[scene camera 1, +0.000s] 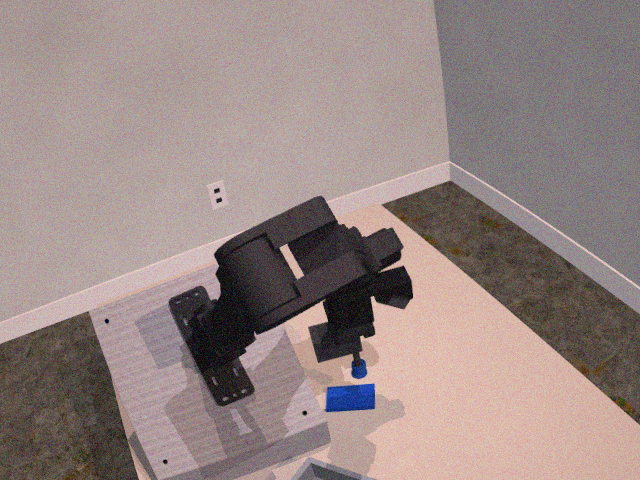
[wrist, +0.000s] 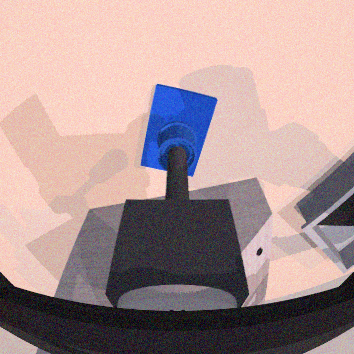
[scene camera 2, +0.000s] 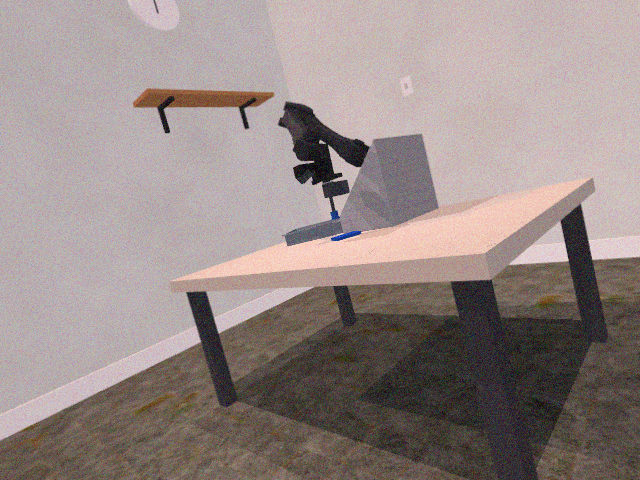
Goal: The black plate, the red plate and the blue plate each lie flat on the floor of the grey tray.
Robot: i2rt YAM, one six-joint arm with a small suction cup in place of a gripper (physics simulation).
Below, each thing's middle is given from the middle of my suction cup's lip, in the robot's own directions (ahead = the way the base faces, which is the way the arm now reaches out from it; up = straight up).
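There's a blue plate (scene camera 1: 353,397) that's 8 cm below my suction cup, 1 cm to the left of it and 2 cm behind it. Then the grey tray (wrist: 324,198) is 6 cm below my suction cup, 19 cm behind it and 28 cm to the right of it. Going by their middles, the blue plate is the nearest to my suction cup of the things named here.
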